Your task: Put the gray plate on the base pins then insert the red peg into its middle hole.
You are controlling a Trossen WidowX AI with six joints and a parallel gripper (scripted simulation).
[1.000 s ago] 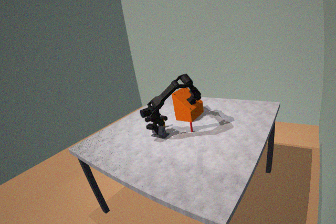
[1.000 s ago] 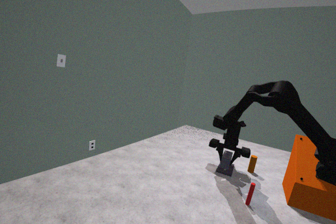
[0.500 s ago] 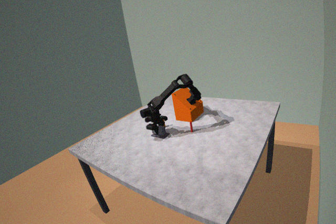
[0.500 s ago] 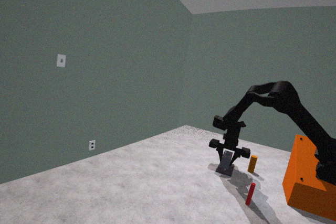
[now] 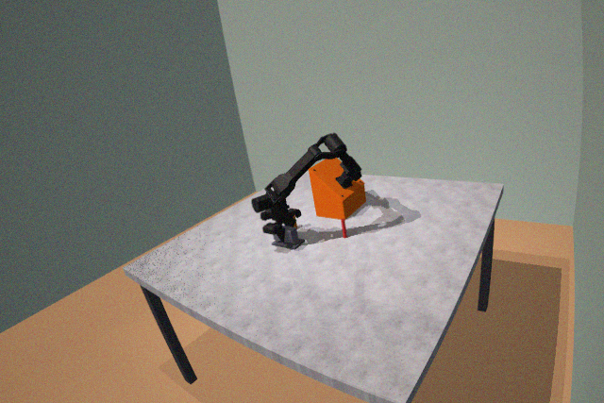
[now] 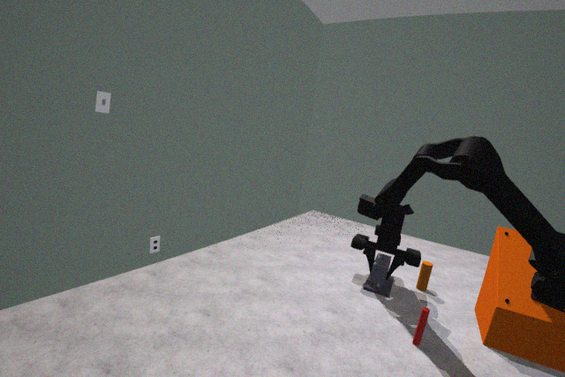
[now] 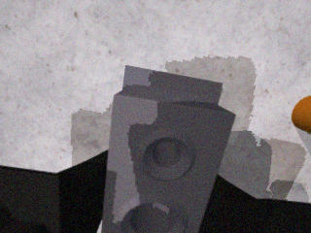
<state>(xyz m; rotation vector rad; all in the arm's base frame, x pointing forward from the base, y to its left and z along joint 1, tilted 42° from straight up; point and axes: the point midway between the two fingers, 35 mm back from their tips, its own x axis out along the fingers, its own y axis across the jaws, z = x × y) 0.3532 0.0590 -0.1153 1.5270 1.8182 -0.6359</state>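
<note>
Now: the gray base 1 cm behind my gripper tip and 1 cm below it. Also, from my gripper tip: red peg 15 cm behind, 19 cm to the left, 2 cm above; short orange peg 11 cm behind, 7 cm to the right, 2 cm above; gray plate 4 cm above.
</note>
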